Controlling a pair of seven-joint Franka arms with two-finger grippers.
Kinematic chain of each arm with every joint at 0, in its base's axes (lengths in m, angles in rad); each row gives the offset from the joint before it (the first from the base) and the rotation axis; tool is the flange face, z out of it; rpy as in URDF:
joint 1: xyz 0 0 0.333 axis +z
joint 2: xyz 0 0 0 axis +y
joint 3: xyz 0 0 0.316 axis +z
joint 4: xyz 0.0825 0 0 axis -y
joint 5: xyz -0.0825 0 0.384 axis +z
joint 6: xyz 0 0 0 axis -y
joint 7: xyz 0.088 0 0 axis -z
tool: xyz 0 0 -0.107 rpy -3.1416 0 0
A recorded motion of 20 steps. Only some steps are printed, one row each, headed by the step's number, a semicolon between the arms.
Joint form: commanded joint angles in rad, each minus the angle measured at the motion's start. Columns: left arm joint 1, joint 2, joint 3, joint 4, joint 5, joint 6, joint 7; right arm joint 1, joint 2, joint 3, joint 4, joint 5, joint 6, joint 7.
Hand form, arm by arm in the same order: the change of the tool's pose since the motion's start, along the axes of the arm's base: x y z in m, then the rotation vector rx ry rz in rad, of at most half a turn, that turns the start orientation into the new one. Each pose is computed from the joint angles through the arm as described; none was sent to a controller.
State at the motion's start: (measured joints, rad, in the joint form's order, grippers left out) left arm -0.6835 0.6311 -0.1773 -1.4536 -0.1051 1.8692 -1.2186; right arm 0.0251 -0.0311 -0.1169 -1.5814 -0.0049 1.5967 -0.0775
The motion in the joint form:
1: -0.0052 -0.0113 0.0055 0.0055 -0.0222 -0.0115 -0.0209; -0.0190 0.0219 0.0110 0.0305 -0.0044 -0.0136 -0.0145
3: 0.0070 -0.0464 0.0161 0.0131 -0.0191 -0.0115 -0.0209; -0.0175 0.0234 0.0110 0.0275 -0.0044 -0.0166 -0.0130
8: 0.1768 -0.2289 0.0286 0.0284 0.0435 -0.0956 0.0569; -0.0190 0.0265 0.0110 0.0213 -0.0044 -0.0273 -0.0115
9: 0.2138 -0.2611 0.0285 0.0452 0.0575 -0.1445 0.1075; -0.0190 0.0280 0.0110 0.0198 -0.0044 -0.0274 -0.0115
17: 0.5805 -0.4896 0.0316 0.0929 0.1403 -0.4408 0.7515; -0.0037 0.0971 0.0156 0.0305 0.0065 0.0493 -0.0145
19: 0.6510 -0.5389 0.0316 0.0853 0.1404 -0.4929 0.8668; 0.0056 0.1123 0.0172 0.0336 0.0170 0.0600 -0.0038
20: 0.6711 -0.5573 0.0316 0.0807 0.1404 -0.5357 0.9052; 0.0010 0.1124 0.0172 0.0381 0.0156 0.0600 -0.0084
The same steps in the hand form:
1: -0.0014 -0.0015 0.0094 -0.0072 0.0085 0.0280; 0.0052 -0.0046 0.0012 -0.0072 0.0056 0.0062
3: 0.0111 0.0073 0.0362 -0.0290 -0.0295 0.0481; 0.0054 -0.0037 -0.0013 -0.0065 0.0131 0.0062
8: 0.0801 0.1139 0.1595 -0.0568 -0.1765 0.1166; 0.0050 -0.0045 -0.0069 -0.0047 0.0330 0.0032
9: 0.0882 0.1392 0.1847 -0.0507 -0.1898 0.0946; 0.0054 -0.0044 -0.0084 -0.0046 0.0361 0.0032
17: 0.1078 0.3836 0.3247 -0.0182 -0.2181 -0.2005; 0.0345 0.0075 -0.0355 -0.0029 0.0171 0.0265
19: 0.0948 0.4255 0.3451 -0.0234 -0.2048 -0.2438; 0.0403 0.0149 -0.0419 0.0066 0.0176 0.0263
20: 0.0858 0.4375 0.3499 -0.0251 -0.1745 -0.2608; 0.0404 0.0120 -0.0398 0.0047 0.0133 0.0264

